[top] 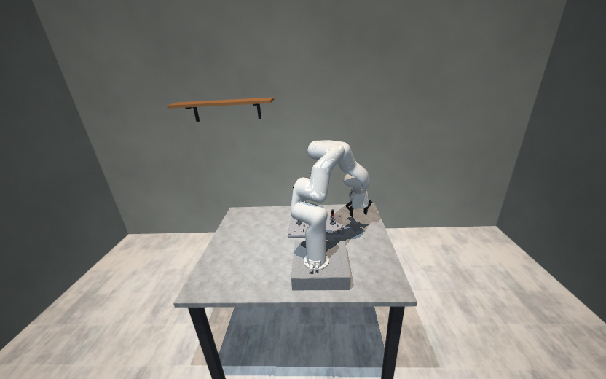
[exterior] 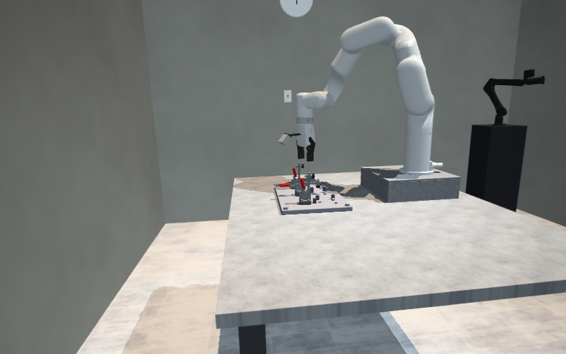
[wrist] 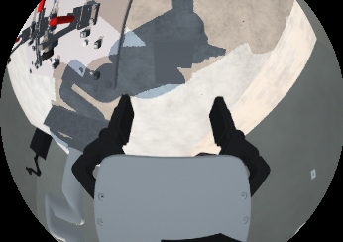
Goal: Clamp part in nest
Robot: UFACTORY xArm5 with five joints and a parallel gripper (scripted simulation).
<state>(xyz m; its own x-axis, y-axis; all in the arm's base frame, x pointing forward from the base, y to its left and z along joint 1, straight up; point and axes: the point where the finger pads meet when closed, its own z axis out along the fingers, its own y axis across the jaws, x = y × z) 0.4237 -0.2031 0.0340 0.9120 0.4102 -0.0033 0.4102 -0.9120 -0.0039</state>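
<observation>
My hand is 11 cm above the grey block part. Round my hand: grey fixture plate (27 cm to the left, 11 cm below).
</observation>
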